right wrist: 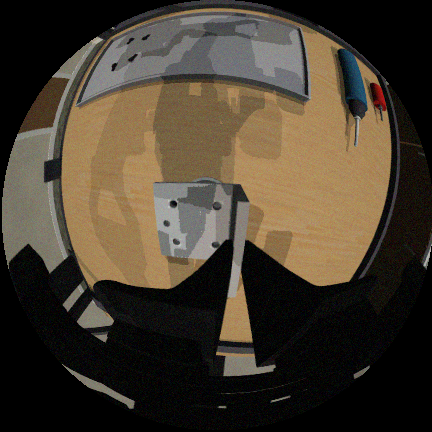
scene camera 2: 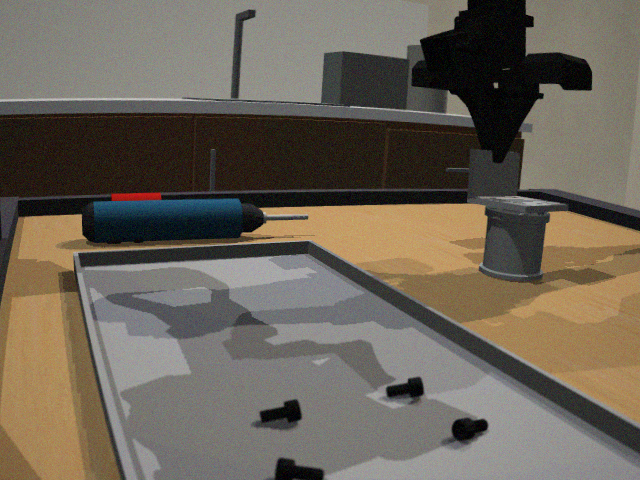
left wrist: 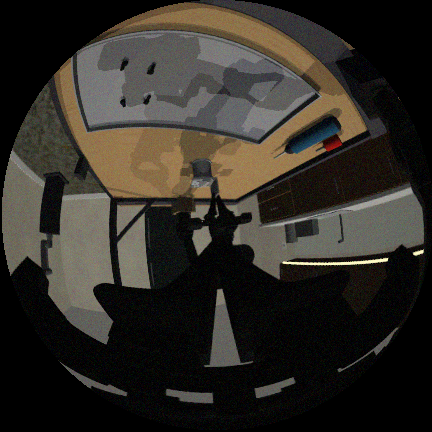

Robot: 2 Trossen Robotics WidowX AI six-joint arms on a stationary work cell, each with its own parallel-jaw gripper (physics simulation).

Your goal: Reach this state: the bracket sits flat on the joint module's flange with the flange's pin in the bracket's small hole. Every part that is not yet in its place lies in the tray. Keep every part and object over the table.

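Places are measured from the left arm's base along level axes (x right, y up, z back), in millimetres.
Where they show: left gripper, between the fingertips: (left wrist: 216, 246); right gripper, between the fingertips: (right wrist: 235, 245) (scene camera 2: 493, 162) (left wrist: 214, 192); right arm's base, origin of its link: (left wrist: 183, 212).
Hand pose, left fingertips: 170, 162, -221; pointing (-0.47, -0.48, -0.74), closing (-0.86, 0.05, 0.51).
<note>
Each offset is from my left fingertips to the top centre of the thing, as dx, dy, dz. "pt": to the spot under its first point.
The grey L-shaped bracket (scene camera 2: 527, 203) (right wrist: 200, 225) has its flat plate on top of the grey joint module @[-156, -180, -297] (scene camera 2: 514, 242) (left wrist: 202, 166) and its other plate upright. The plate looks nearly level; a small gap or slight tilt at the flange cannot be ruled out. Several holes show in the right wrist view, the small one at the plate's left edge; the pin cannot be made out. My right gripper (scene camera 2: 497, 159) (right wrist: 235, 245) is shut on the bracket's upright plate. My left gripper (left wrist: 216, 246) is shut and empty, back from the module. Several black screws @[+72, -230, -25] (scene camera 2: 280, 411) (left wrist: 151, 68) @[+59, -230, -92] (right wrist: 132, 58) lie in the tray.
The grey tray @[+0, -229, -45] (scene camera 2: 196, 251) (left wrist: 235, 117) (right wrist: 270, 60) lies beside the module. A blue driver @[pt -274, -220, +15] (scene camera 2: 168, 219) (left wrist: 315, 134) (right wrist: 352, 80) lies on the table past the tray's end, with a red tool @[-379, -211, +31] (scene camera 2: 136, 196) (left wrist: 332, 143) (right wrist: 377, 96) behind it near the dark table edge.
</note>
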